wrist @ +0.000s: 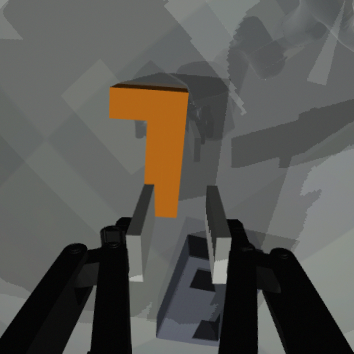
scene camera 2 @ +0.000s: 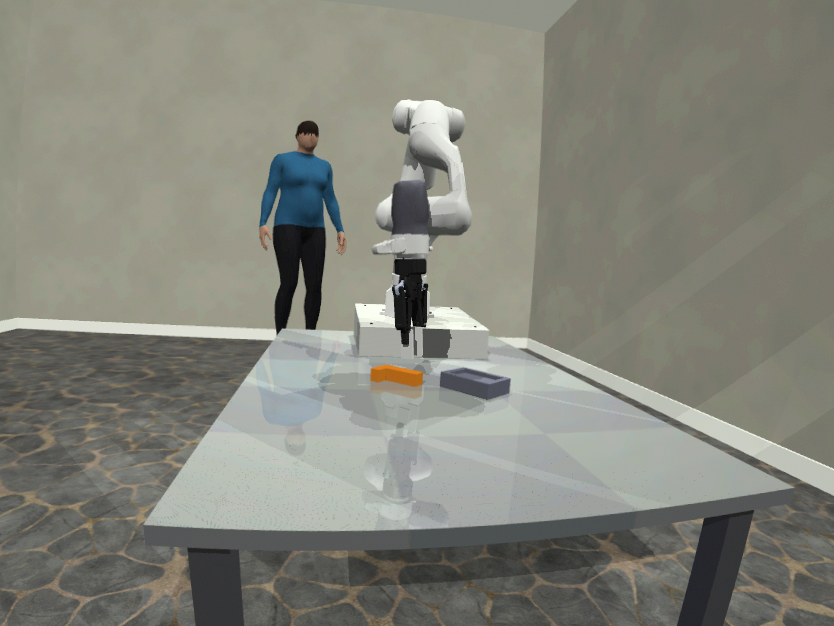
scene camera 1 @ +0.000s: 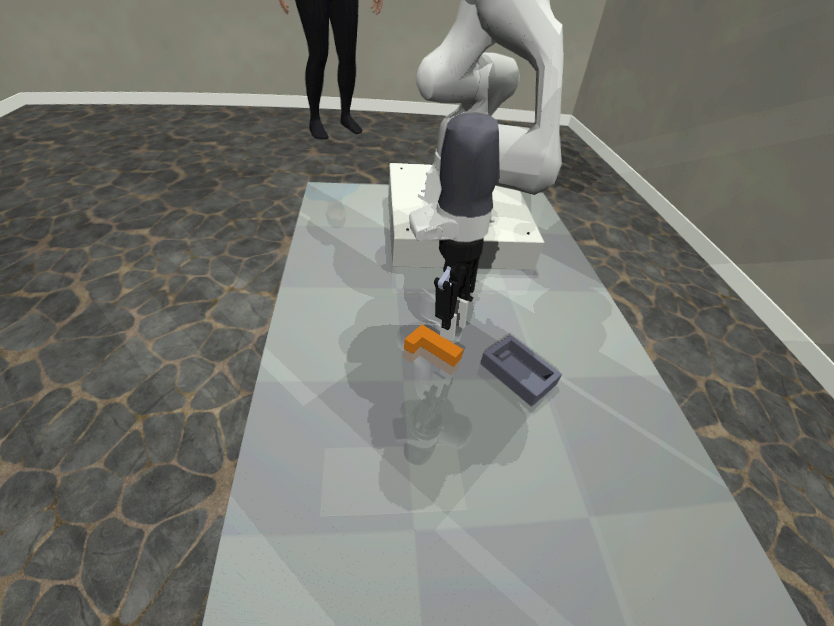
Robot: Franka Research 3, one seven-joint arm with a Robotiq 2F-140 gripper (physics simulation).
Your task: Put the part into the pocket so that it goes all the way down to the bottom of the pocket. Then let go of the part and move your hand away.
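The part, an orange L-shaped block (scene camera 1: 436, 342) (scene camera 2: 398, 375) (wrist: 167, 135), lies flat on the table. The dark grey-blue block with the pocket (scene camera 1: 506, 378) (scene camera 2: 471, 386) (wrist: 182, 302) lies apart from it, to its right in both scene views. Its recess shows in scene camera 1; in the wrist view my right finger hides part of the block. My gripper (scene camera 1: 456, 324) (scene camera 2: 412, 348) (wrist: 179, 203) is partly open, with nothing between its pads. It points down above the table, near the part. In the wrist view the end of the part's long arm shows below and between the fingertips, closer to the left one.
The table (scene camera 1: 363, 572) (scene camera 2: 282, 498) carries both objects. My white base block (scene camera 1: 464, 254) (scene camera 2: 380, 342) stands at its far end. A person (scene camera 1: 330, 67) (scene camera 2: 299, 195) stands on the floor behind the table, to the left of the arm.
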